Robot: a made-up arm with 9 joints. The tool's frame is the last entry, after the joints.
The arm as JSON. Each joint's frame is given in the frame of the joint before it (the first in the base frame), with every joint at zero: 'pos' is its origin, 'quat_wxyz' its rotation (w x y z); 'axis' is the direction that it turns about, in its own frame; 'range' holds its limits. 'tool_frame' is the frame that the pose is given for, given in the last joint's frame.
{
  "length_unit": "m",
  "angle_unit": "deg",
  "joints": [
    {
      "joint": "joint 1",
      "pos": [
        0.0,
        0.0,
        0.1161
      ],
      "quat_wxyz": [
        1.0,
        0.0,
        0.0,
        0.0
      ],
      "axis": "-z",
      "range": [
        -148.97,
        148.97
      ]
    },
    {
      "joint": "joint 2",
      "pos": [
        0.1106,
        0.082,
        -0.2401
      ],
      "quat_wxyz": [
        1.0,
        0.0,
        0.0,
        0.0
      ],
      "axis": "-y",
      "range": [
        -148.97,
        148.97
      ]
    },
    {
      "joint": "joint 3",
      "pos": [
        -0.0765,
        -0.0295,
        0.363
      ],
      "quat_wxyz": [
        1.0,
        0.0,
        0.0,
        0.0
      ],
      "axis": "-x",
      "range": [
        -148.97,
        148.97
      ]
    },
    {
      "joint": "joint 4",
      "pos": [
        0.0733,
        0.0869,
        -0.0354
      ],
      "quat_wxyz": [
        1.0,
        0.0,
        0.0,
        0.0
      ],
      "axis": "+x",
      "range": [
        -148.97,
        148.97
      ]
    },
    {
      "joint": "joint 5",
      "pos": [
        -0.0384,
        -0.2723,
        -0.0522
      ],
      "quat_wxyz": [
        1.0,
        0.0,
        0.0,
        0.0
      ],
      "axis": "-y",
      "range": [
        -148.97,
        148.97
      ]
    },
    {
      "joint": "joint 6",
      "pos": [
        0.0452,
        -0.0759,
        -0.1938
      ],
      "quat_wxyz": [
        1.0,
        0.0,
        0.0,
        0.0
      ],
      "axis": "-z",
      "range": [
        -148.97,
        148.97
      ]
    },
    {
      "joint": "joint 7",
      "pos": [
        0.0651,
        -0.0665,
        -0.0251
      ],
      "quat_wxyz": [
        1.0,
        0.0,
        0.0,
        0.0
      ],
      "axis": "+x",
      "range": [
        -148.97,
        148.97
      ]
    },
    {
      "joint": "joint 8",
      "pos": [
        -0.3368,
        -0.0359,
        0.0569
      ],
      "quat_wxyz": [
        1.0,
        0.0,
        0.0,
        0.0
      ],
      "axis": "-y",
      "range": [
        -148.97,
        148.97
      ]
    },
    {
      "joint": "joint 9",
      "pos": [
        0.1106,
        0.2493,
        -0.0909
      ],
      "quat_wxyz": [
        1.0,
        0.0,
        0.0,
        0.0
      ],
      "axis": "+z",
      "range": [
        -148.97,
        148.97
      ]
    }
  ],
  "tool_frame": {
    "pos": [
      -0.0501,
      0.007,
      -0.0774
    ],
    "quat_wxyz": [
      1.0,
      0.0,
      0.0,
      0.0
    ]
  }
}
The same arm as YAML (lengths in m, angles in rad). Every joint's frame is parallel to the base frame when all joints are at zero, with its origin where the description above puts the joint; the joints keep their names.
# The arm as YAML. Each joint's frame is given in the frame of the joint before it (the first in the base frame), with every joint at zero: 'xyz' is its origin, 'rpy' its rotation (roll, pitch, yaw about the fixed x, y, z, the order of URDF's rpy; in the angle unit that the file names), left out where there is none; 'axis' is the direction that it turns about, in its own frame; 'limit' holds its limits. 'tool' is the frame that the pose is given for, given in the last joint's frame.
units:
  length: m
  angle: rad
joints:
  - name: joint 1
    type: revolute
    origin:
      xyz: [0.0, 0.0, 0.1161]
    axis: [0.0, 0.0, -1.0]
    limit:
      lower: -2.6
      upper: 2.6
  - name: joint 2
    type: revolute
    origin:
      xyz: [0.1106, 0.082, -0.2401]
    axis: [0.0, -1.0, 0.0]
    limit:
      lower: -2.6
      upper: 2.6
  - name: joint 3
    type: revolute
    origin:
      xyz: [-0.0765, -0.0295, 0.363]
    axis: [-1.0, 0.0, 0.0]
    limit:
      lower: -2.6
      upper: 2.6
  - name: joint 4
    type: revolute
    origin:
      xyz: [0.0733, 0.0869, -0.0354]
    axis: [1.0, 0.0, 0.0]
    limit:
      lower: -2.6
      upper: 2.6
  - name: joint 5
    type: revolute
    origin:
      xyz: [-0.0384, -0.2723, -0.0522]
    axis: [0.0, -1.0, 0.0]
    limit:
      lower: -2.6
      upper: 2.6
  - name: joint 6
    type: revolute
    origin:
      xyz: [0.0452, -0.0759, -0.1938]
    axis: [0.0, 0.0, -1.0]
    limit:
      lower: -2.6
      upper: 2.6
  - name: joint 7
    type: revolute
    origin:
      xyz: [0.0651, -0.0665, -0.0251]
    axis: [1.0, 0.0, 0.0]
    limit:
      lower: -2.6
      upper: 2.6
  - name: joint 8
    type: revolute
    origin:
      xyz: [-0.3368, -0.0359, 0.0569]
    axis: [0.0, -1.0, 0.0]
    limit:
      lower: -2.6
      upper: 2.6
  - name: joint 9
    type: revolute
    origin:
      xyz: [0.1106, 0.2493, -0.0909]
    axis: [0.0, 0.0, 1.0]
    limit:
      lower: -2.6
      upper: 2.6
tool:
  origin:
    xyz: [-0.0501, 0.007, -0.0774]

